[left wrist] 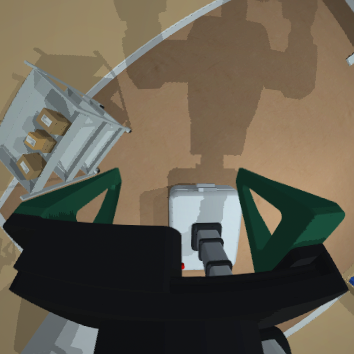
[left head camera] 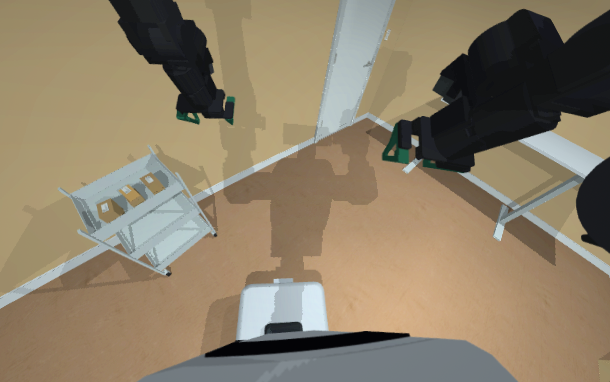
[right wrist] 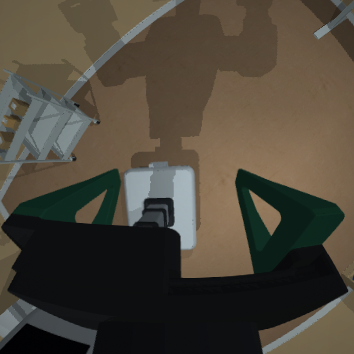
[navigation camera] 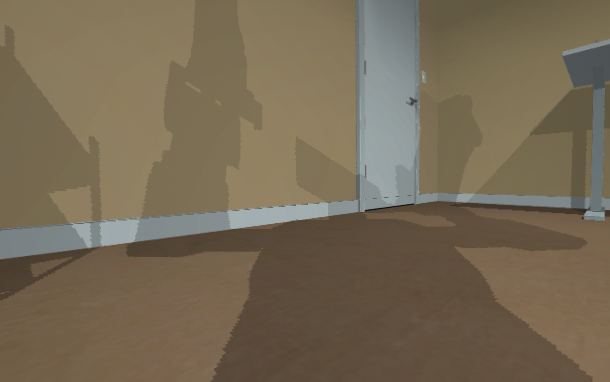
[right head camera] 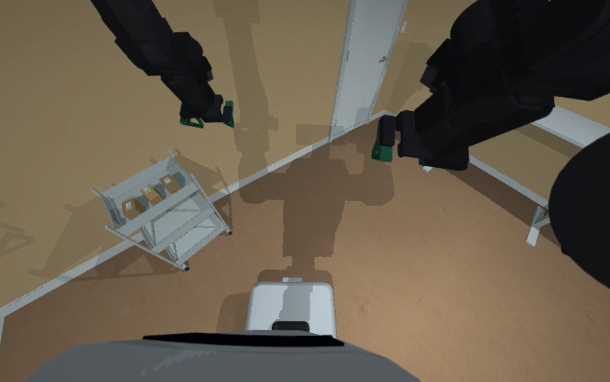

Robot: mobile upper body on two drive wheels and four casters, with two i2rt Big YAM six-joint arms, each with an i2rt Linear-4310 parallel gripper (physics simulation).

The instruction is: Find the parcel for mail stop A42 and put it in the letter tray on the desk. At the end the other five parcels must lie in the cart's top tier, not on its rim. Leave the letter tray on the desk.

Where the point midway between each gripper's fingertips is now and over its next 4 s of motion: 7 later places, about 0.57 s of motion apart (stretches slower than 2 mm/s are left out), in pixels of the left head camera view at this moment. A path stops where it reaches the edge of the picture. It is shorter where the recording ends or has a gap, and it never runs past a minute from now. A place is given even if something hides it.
The left gripper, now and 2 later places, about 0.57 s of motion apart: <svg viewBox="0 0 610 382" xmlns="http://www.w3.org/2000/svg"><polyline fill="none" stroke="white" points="215,122 174,131 49,182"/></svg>
The right gripper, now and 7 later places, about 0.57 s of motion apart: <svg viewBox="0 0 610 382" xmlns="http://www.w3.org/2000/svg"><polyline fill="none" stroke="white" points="403,160 369,148 283,134 228,137 211,130 159,97 126,76 133,74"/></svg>
